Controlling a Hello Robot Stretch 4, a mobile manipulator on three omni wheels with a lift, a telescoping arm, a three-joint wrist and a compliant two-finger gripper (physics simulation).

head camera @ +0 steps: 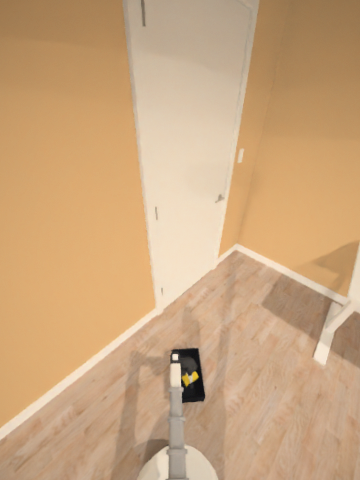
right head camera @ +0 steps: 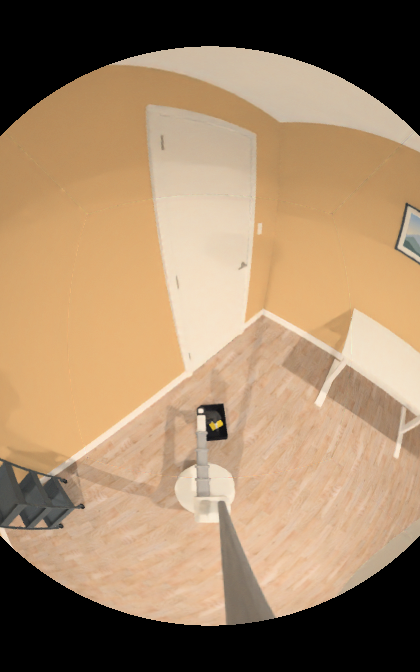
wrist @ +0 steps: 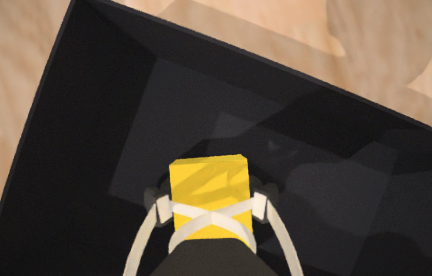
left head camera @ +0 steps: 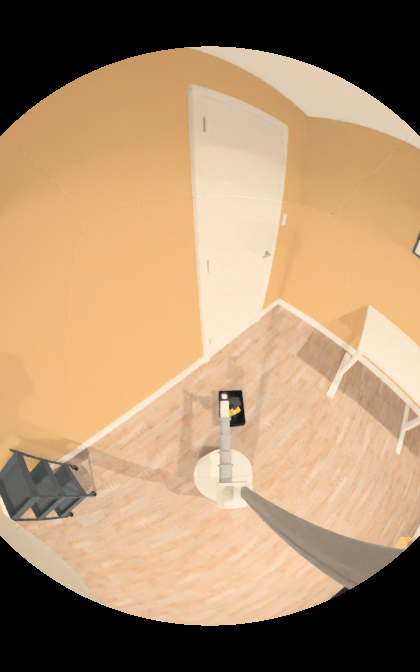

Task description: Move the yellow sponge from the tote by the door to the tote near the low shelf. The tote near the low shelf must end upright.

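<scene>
The yellow sponge is inside the black tote by the door, which stands upright on the floor. In the wrist view my gripper has its two fingertips against the left and right sides of the sponge, shut on it. The white finger bands cross over the sponge's lower part. Whether the sponge is clear of the tote's bottom is hard to tell. The tote near the low shelf cannot be made out.
The white door and orange walls lie beyond the tote. A white table stands at the right. A dark grey tiered cart on casters stands at the left. A dark object shows partly at the lower right.
</scene>
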